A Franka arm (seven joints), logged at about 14 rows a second.
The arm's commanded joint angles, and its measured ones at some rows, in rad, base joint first. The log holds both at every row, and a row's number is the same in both.
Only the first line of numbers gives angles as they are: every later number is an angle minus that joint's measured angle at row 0.
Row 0, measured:
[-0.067 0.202 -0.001 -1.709 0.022 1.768 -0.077]
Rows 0 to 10, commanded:
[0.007 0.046 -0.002 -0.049 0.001 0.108 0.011]
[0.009 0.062 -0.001 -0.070 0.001 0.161 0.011]
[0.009 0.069 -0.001 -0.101 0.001 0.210 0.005]
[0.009 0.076 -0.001 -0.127 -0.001 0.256 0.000]
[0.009 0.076 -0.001 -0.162 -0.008 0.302 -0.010]
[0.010 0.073 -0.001 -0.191 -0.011 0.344 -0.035]
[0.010 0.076 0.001 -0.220 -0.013 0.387 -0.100]
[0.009 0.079 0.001 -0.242 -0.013 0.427 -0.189]
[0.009 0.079 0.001 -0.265 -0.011 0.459 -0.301]
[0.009 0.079 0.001 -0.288 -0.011 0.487 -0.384]
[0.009 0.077 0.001 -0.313 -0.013 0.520 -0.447]
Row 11, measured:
[0.006 0.099 0.003 -0.254 -0.002 0.460 -0.318]
